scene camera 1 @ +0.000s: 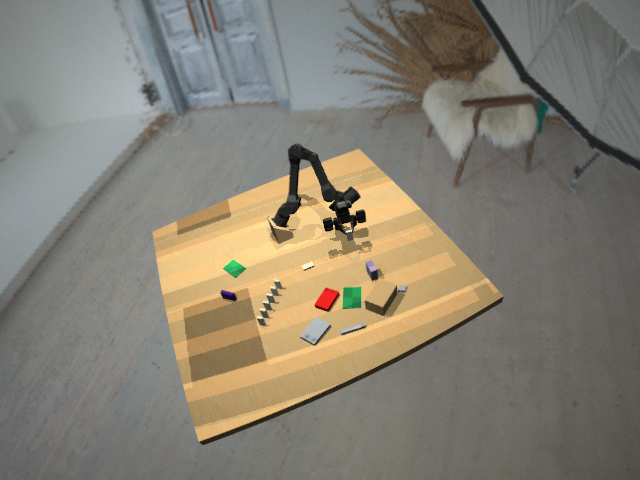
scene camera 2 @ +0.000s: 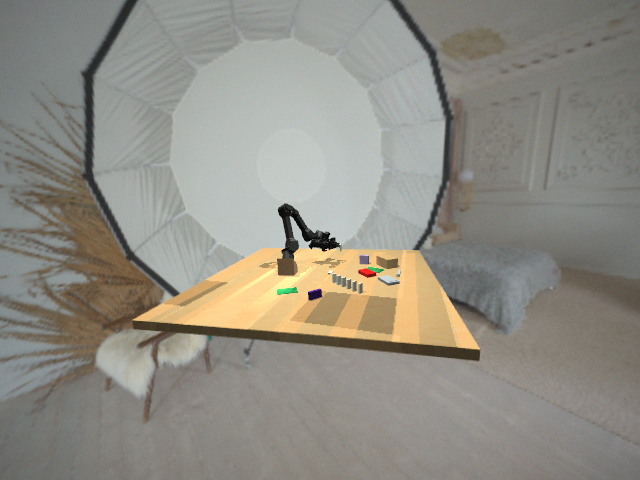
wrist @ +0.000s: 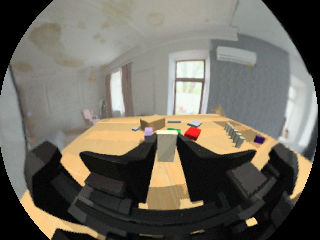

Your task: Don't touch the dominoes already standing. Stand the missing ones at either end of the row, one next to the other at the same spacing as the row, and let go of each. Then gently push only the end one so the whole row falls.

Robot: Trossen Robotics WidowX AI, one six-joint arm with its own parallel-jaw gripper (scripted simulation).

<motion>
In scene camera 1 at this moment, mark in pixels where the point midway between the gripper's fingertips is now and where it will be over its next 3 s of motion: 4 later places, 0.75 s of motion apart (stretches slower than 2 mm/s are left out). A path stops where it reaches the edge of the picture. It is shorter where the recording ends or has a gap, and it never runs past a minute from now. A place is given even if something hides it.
My gripper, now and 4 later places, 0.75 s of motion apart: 349,233; 350,245; 350,245; 351,252; 348,239
</motion>
